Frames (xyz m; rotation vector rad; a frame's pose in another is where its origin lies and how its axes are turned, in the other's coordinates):
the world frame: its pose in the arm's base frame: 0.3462 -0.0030 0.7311 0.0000 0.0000 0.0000
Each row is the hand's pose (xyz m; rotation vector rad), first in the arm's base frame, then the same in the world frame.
Working: the arm's base frame: its pose in the world frame: -0.3462 0.0030 -0.7311 0.0000 0.0000 0.0000

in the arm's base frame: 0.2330 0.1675 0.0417 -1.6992 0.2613 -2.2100
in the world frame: -0.1132 0.1705 -0.6894 -1.6992 0.2613 -2.2100
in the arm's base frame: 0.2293 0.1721 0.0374 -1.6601 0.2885 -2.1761
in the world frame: -0.1169 0.1751 -0.6937 -1.6601 0.2885 -2.1761
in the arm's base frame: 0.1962 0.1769 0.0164 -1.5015 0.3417 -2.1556
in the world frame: -0.1500 0.1799 -0.7147 -1.5015 0.3417 -2.1556
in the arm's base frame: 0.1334 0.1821 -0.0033 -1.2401 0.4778 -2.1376
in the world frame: -0.2128 0.1851 -0.7344 -1.2401 0.4778 -2.1376
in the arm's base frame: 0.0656 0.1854 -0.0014 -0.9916 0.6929 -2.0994
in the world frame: -0.2806 0.1884 -0.7325 -0.9916 0.6929 -2.0994
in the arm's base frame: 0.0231 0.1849 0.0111 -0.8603 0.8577 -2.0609
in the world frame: -0.3231 0.1879 -0.7200 -0.8603 0.8577 -2.0609
